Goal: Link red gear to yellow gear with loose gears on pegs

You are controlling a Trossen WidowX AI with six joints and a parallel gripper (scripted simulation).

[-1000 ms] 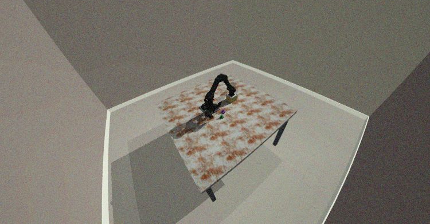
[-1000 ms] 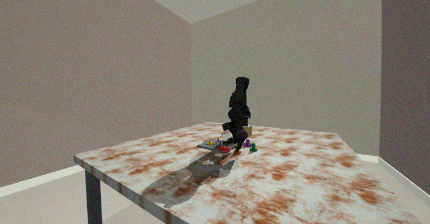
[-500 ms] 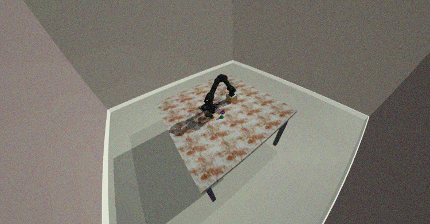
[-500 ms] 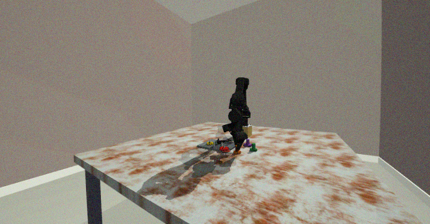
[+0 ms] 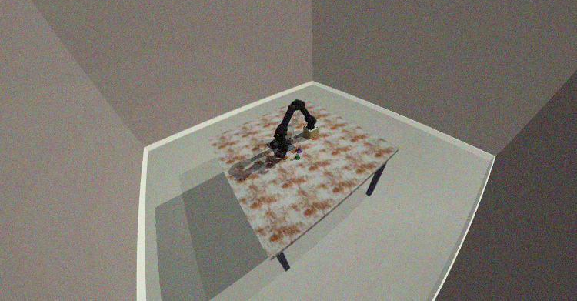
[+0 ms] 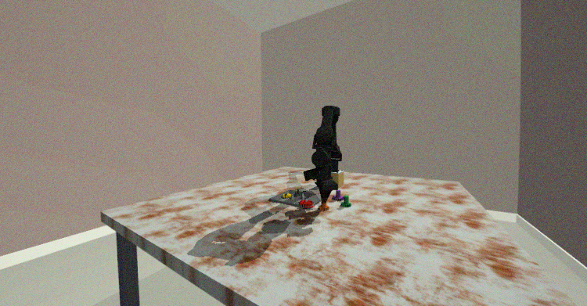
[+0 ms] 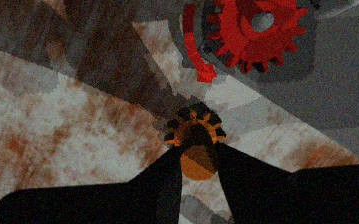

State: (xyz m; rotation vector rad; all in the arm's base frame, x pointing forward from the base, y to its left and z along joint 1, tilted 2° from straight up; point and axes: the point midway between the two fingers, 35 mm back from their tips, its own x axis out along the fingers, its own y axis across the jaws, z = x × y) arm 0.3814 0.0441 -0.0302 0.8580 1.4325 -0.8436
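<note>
Now: gripper tip 8 cm to the left of the red gear and 1 cm above it. From my gripper tip the other things lie so: green gear: 8 cm to the left, 7 cm behind, 1 cm below; then red arrow: 5 cm to the right, 2 cm below, 2 cm ahead; then orange gear: 1 cm below.
</note>
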